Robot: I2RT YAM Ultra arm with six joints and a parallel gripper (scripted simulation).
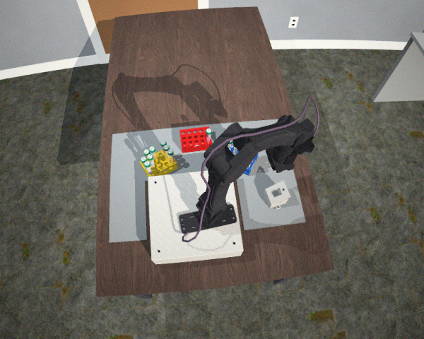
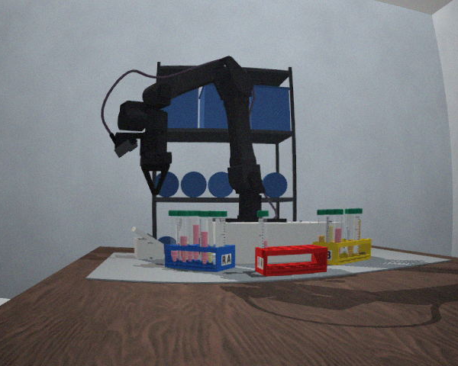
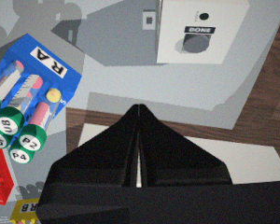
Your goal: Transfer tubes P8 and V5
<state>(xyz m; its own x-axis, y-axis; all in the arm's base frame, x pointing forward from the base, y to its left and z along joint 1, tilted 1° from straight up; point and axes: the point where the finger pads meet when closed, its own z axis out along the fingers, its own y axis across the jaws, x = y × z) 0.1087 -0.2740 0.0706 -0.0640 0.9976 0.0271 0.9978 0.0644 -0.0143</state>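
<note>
Right now the done button is 50 mm behind my hand, 10 mm to the right of it and 110 mm below it. Round my hand: red rack QR: 270 mm ahead, 240 mm to the left, 140 mm below; rack RA: 140 mm ahead, 80 mm to the left, 140 mm below; capped tube: 180 mm ahead, 360 mm to the left, 100 mm below.
</note>
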